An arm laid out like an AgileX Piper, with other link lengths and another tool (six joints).
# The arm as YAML. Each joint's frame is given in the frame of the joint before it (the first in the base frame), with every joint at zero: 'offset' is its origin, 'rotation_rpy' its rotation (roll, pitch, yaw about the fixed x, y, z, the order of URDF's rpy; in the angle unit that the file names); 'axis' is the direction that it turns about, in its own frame. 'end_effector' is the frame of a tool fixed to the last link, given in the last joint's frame.
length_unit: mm
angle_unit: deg
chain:
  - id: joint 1
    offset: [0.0, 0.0, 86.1]
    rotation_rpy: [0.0, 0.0, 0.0]
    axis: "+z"
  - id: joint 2
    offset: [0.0, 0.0, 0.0]
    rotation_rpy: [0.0, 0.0, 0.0]
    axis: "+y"
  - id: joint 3
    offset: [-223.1, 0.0, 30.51]
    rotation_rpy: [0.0, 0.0, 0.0]
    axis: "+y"
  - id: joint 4
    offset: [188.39, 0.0, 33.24]
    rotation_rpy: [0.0, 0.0, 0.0]
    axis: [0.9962, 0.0, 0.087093]
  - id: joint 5
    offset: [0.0, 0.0, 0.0]
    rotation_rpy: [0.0, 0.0, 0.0]
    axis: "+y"
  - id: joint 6
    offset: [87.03, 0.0, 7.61]
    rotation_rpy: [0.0, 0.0, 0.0]
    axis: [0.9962, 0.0, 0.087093]
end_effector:
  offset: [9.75, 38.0, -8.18]
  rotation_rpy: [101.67, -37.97, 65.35]
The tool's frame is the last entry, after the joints.
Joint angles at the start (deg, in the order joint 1, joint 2, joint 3, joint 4, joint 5, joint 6):
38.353 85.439 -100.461 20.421 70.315 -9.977
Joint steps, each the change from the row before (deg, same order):
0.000 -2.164 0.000 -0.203 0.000 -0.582
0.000 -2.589 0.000 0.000 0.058 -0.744
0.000 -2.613 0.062 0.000 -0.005 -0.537
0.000 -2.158 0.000 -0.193 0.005 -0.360
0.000 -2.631 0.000 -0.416 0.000 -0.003
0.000 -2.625 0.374 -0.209 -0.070 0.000
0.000 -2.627 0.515 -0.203 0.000 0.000
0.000 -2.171 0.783 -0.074 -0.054 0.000
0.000 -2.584 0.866 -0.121 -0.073 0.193
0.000 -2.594 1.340 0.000 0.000 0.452
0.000 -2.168 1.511 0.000 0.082 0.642
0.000 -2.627 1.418 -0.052 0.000 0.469
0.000 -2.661 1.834 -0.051 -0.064 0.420
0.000 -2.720 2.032 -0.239 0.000 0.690
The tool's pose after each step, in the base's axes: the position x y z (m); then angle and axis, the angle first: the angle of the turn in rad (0 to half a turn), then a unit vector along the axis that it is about. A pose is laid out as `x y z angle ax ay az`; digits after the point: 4 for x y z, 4 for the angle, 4 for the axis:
0.1311 0.1888 0.3333 3.0673 0.6528 0.7122 0.2580
0.1220 0.1814 0.3425 3.0539 0.6444 0.7113 0.2806
0.1126 0.1738 0.3512 3.0420 0.6370 0.7089 0.3028
0.1048 0.1673 0.3580 3.0293 0.6313 0.7060 0.3209
0.0954 0.1591 0.3659 3.0148 0.6270 0.7001 0.3418
0.0859 0.1512 0.3721 3.0050 0.6229 0.6945 0.3603
0.0763 0.1433 0.3771 2.9958 0.6188 0.6892 0.3770
0.0686 0.1370 0.3798 2.9907 0.6160 0.6854 0.3884
0.0594 0.1295 0.3829 2.9860 0.6135 0.6797 0.4021
0.0504 0.1226 0.3840 2.9875 0.6131 0.6746 0.4112
0.0434 0.1172 0.3832 2.9928 0.6150 0.6707 0.4146
0.0347 0.1103 0.3833 2.9940 0.6147 0.6656 0.4232
0.0265 0.1038 0.3815 2.9958 0.6150 0.6613 0.4294
0.0187 0.0974 0.3787 2.9979 0.6175 0.6564 0.4333

